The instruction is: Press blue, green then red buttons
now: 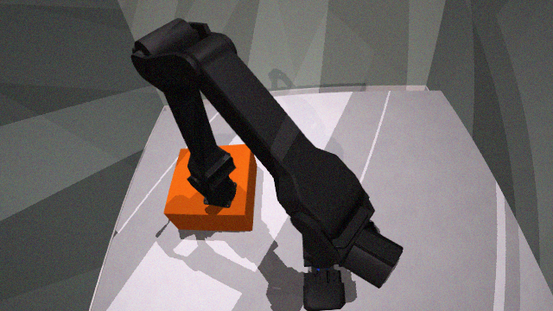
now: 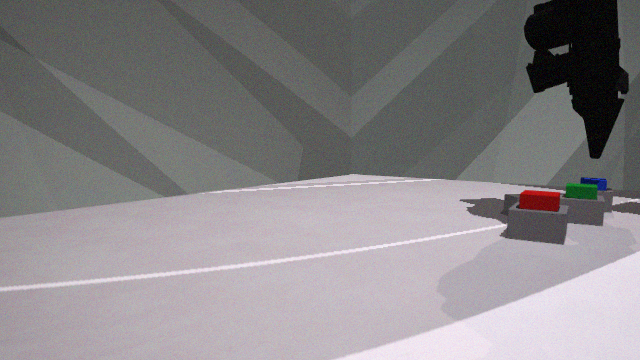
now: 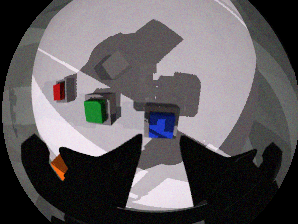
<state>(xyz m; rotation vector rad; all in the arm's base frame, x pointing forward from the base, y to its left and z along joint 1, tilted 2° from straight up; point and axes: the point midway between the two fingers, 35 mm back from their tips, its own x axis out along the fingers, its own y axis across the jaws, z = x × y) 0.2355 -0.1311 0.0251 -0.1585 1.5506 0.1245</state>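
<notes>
My gripper tip is 3 cm above the blue button. From my gripper tip the other things lie so: green button: 10 cm to the left, 3 cm below; then red button: 21 cm to the left, 3 cm below, 1 cm ahead.
</notes>
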